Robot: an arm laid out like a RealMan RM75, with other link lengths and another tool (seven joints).
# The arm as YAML. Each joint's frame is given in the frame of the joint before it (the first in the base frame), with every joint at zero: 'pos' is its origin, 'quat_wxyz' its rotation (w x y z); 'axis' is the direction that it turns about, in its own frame. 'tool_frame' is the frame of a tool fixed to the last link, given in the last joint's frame.
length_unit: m
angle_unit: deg
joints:
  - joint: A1
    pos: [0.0, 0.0, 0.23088]
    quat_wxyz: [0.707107, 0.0, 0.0, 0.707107]
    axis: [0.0, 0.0, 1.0]
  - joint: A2
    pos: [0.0, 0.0, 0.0]
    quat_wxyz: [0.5, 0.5, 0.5, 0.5]
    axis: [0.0, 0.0, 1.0]
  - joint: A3
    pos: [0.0, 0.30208, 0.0]
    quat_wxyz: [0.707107, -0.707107, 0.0, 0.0]
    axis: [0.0, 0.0, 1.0]
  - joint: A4
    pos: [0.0, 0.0, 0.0]
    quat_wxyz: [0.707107, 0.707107, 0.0, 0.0]
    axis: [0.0, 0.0, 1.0]
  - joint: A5
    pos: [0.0, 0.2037, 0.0]
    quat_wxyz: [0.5, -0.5, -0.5, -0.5]
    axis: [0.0, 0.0, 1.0]
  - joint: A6
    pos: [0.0, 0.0, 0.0]
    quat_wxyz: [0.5, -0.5, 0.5, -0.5]
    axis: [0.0, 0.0, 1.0]
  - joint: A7
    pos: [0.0, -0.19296, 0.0]
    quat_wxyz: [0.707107, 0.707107, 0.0, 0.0]
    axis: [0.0, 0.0, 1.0]
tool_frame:
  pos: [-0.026, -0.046, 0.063]
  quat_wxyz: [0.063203, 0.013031, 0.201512, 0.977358]
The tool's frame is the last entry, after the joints.
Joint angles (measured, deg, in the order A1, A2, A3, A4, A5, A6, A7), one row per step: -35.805 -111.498 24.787 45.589 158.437 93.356 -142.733; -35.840 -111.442 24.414 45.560 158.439 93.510 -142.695; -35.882 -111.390 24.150 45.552 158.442 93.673 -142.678; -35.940 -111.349 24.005 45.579 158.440 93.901 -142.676; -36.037 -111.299 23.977 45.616 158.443 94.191 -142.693; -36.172 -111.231 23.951 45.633 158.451 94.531 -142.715; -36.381 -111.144 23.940 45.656 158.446 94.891 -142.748; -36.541 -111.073 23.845 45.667 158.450 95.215 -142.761; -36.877 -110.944 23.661 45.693 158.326 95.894 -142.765; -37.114 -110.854 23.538 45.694 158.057 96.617 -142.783; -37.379 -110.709 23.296 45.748 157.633 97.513 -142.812; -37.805 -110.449 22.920 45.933 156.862 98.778 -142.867; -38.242 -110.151 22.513 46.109 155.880 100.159 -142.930; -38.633 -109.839 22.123 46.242 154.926 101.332 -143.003; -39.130 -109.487 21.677 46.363 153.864 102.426 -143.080
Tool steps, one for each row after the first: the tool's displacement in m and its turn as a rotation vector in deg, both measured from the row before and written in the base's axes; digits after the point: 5 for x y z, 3 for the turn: 0.00053 0.00015 0.00036 0.163 -0.259 0.084; 0.00056 0.00012 0.00035 0.089 -0.199 0.049; 0.00081 0.00000 0.00025 -0.031 -0.166 -0.009; 0.00110 0.00001 0.00026 -0.156 -0.125 -0.072; 0.00138 0.00009 0.00028 -0.202 -0.149 -0.095; 0.00184 0.00066 0.00044 -0.205 -0.145 -0.170; 0.00153 0.00039 0.00034 -0.140 -0.180 -0.104; 0.00372 0.00114 0.00040 -0.249 -0.477 -0.297; 0.00387 0.00037 -0.00028 -0.293 -0.628 -0.252; 0.00483 0.00082 0.00020 -0.195 -0.835 -0.306; 0.00749 0.00249 0.00122 -0.060 -1.213 -0.584; 0.00850 0.00274 0.00138 -0.017 -1.425 -0.685; 0.00763 0.00285 0.00172 0.095 -1.286 -0.640; 0.00844 0.00418 0.00222 0.261 -1.326 -0.792
